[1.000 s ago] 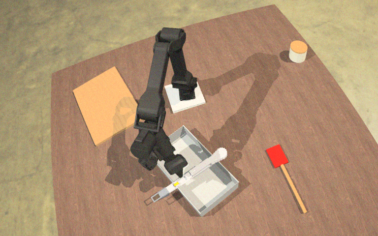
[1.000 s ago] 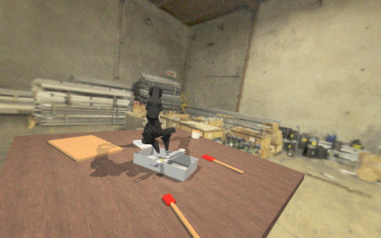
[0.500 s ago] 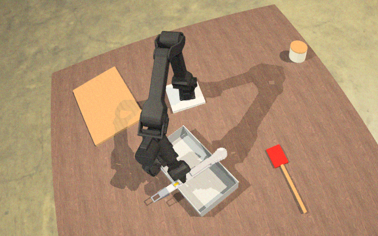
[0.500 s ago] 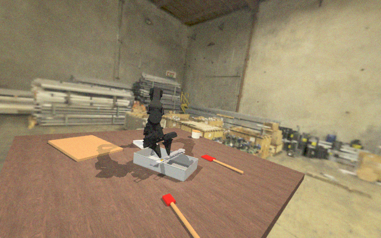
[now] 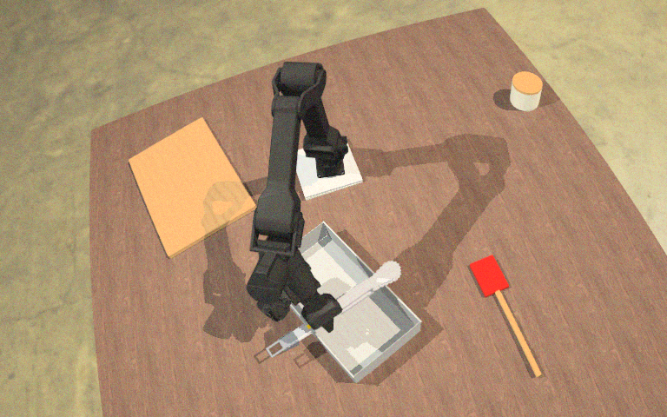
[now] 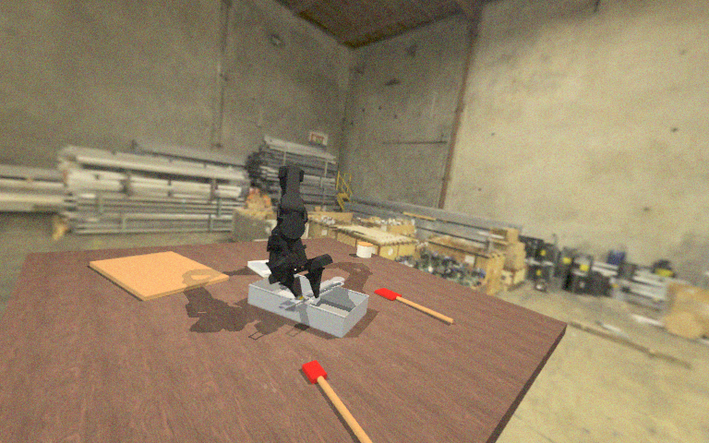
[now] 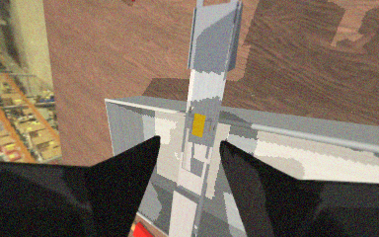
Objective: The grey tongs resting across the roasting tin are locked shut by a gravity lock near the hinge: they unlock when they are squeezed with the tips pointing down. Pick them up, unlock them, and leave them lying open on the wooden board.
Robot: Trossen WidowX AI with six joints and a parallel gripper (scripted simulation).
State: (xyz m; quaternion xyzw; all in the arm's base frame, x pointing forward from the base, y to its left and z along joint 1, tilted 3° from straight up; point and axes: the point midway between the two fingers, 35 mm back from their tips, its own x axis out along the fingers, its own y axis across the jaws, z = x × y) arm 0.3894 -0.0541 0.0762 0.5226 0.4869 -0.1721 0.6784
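Now: the yellow lock tab 20 mm to the right of my gripper tip and 10 mm above it. From my gripper tip the other things lie so: red spatula 360 mm to the left, 50 mm below; then wooden board 440 mm behind, 320 mm to the right, 50 mm below; then grey roasting tin 60 mm behind, 30 mm to the left, 30 mm below.
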